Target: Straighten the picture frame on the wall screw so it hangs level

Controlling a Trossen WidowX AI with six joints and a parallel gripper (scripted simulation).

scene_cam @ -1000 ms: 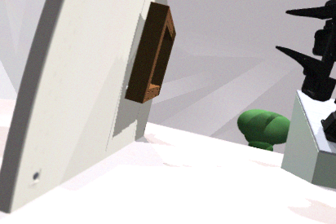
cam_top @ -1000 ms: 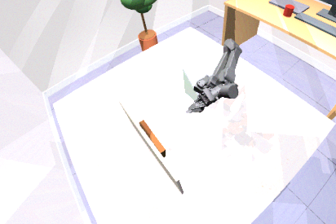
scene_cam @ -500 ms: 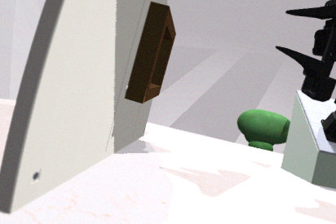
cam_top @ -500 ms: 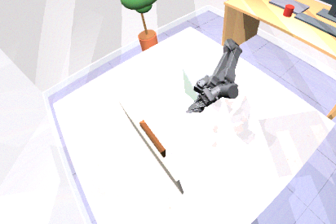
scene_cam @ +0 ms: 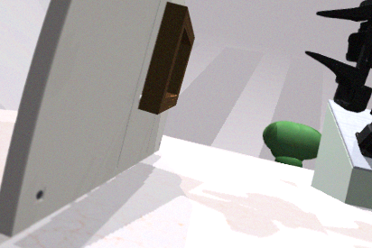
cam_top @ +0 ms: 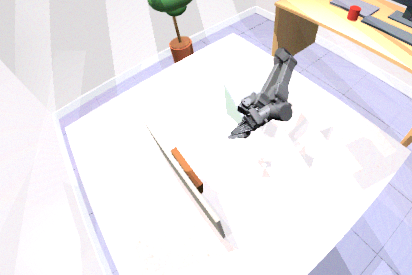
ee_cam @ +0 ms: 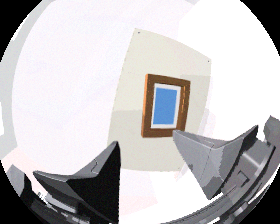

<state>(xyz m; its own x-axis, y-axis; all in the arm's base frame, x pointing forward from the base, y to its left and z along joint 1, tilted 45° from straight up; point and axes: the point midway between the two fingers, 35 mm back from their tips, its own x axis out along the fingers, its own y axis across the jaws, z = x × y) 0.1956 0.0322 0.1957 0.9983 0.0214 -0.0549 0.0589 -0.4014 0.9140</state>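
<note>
My gripper tip is now 19 cm short of the brown picture frame, 1 cm to the left of it and 9 cm above it. From my gripper tip the other things lie so: wall panel 20 cm ahead, 9 cm below.
</note>
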